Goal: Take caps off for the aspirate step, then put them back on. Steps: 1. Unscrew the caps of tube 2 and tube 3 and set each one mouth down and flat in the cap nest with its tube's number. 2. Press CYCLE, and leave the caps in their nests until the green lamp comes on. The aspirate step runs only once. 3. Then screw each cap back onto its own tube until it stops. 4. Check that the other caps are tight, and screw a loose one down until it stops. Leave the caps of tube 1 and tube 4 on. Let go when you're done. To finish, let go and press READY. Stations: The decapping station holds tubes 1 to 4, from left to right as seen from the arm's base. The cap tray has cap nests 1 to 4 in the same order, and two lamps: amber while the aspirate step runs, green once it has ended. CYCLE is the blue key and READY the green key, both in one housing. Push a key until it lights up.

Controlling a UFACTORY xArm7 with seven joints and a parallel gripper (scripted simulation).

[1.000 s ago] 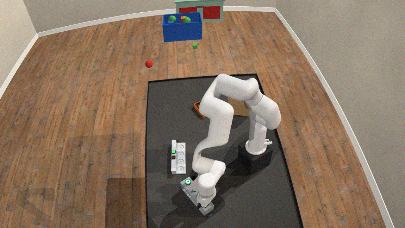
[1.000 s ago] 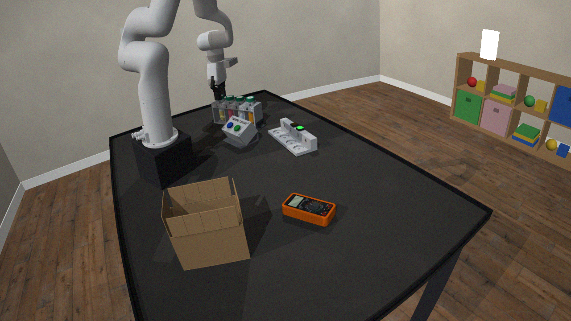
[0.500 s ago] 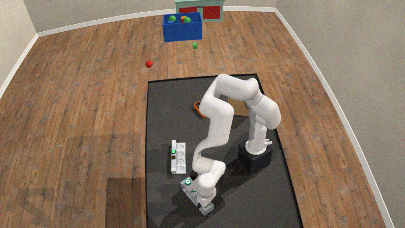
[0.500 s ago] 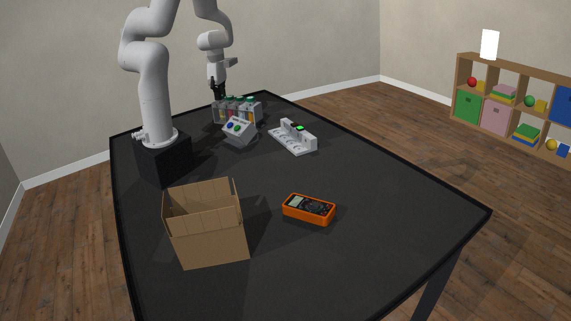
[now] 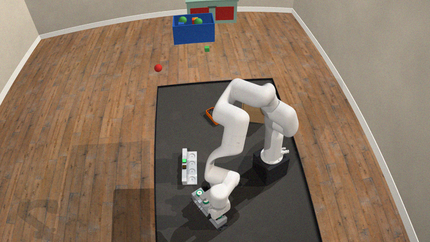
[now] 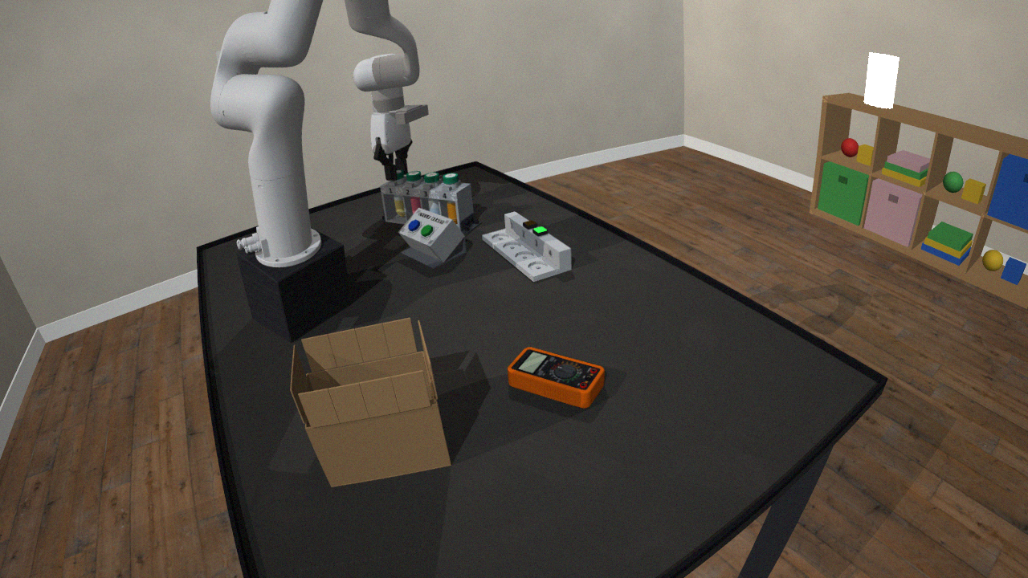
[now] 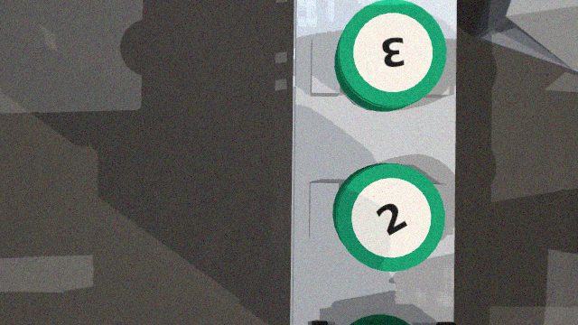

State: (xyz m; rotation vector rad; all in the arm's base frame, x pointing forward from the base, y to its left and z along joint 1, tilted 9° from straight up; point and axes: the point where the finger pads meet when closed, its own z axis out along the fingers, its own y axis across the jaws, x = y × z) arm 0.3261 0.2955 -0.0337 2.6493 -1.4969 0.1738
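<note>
Right now my hand is 8 cm short of the cap, 13 cm to the left of it and 1 cm above it. Also, from my hand: blue key: 5 cm behind, 21 cm to the right, 6 cm below; then green key: 4 cm behind, 26 cm to the right, 6 cm below; then key housing: 3 cm behind, 23 cm to the right, 7 cm below.
</note>
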